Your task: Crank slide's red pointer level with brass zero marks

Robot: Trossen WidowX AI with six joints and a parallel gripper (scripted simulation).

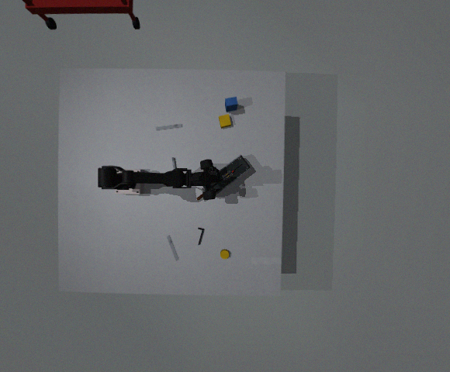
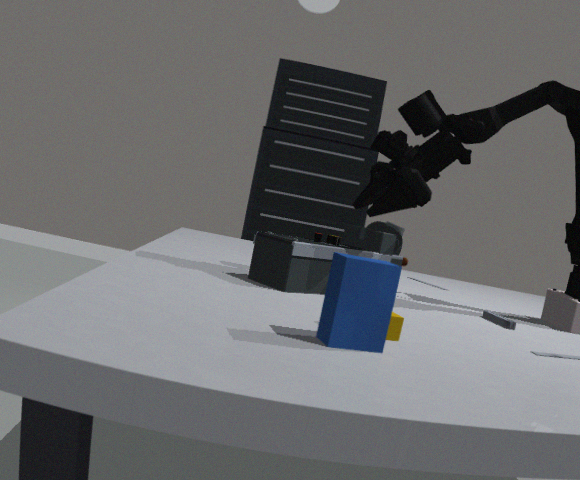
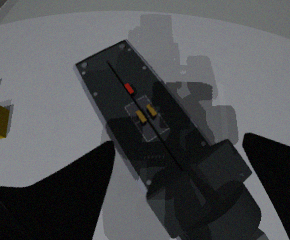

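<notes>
Now: the brown crank handle 9 cm behind my gripper tip, 10 cm to the right of it and 8 cm below it. Round my gripper tip: red pointer 6 cm ahead, 6 cm to the left, 6 cm below; then black hex key 7 cm behind, 31 cm to the right, 13 cm below; then yellow block 2 cm behind, 33 cm to the left, 12 cm below.
</notes>
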